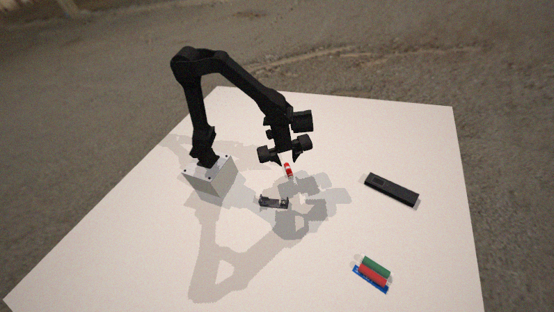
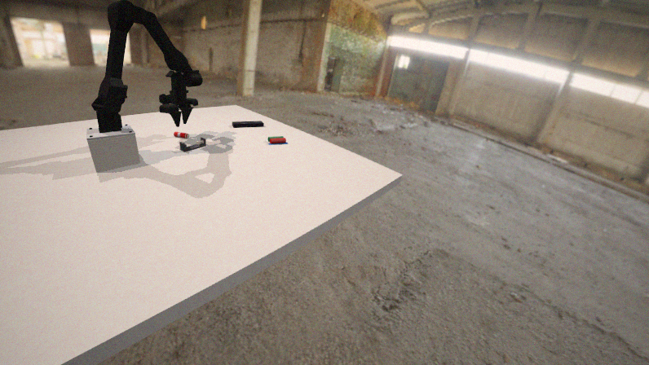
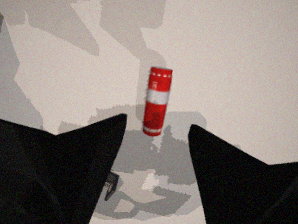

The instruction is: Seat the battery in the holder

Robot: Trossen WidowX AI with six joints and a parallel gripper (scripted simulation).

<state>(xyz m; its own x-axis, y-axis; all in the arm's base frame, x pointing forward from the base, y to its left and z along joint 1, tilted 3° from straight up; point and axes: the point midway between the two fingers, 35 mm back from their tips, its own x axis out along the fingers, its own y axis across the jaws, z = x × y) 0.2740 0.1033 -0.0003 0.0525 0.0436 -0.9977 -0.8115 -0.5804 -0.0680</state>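
My gripper tip is now 4 cm above the grey battery. Round my gripper tip: black flat bar 36 cm ahead, 4 cm below, 2 cm to the left.
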